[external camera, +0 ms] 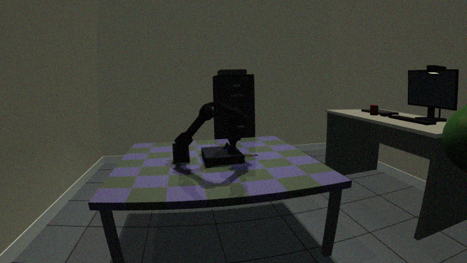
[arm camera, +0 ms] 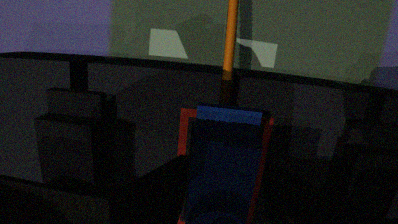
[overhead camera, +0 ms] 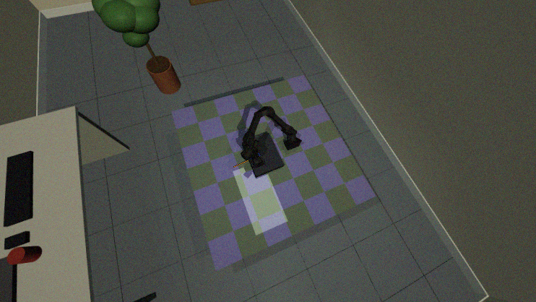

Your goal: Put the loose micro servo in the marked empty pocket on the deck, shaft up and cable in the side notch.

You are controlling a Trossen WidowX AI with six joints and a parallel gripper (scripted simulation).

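The dark deck is 12 cm behind my gripper tip and 4 cm below it.
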